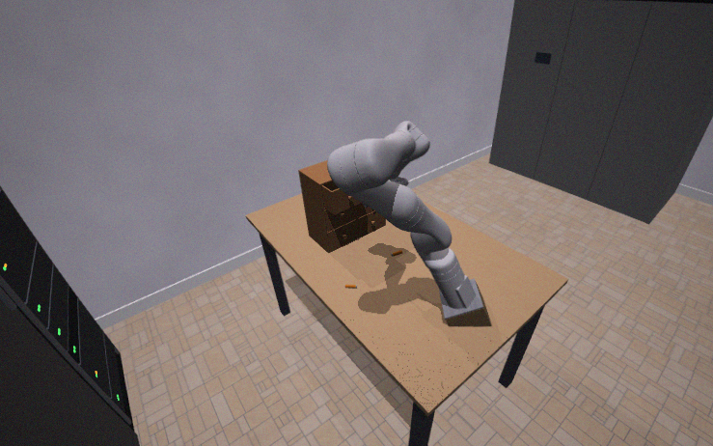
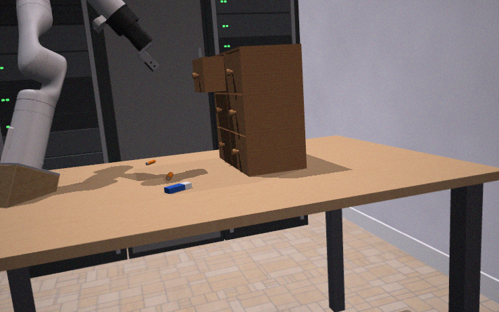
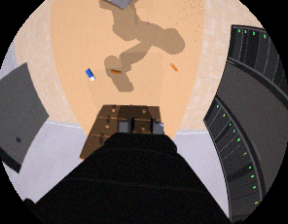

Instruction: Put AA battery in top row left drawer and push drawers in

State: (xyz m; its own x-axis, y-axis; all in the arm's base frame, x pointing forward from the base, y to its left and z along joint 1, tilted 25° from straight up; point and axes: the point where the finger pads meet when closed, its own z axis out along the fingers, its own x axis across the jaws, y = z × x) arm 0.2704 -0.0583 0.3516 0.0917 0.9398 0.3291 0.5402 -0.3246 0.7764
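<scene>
Now: hand 310 mm above the orange AA battery, 130 mm to the left of it and 10 mm past it. Also, from my hand: white eraser (310 mm below, 270 mm to the right, 10 mm behind).
</scene>
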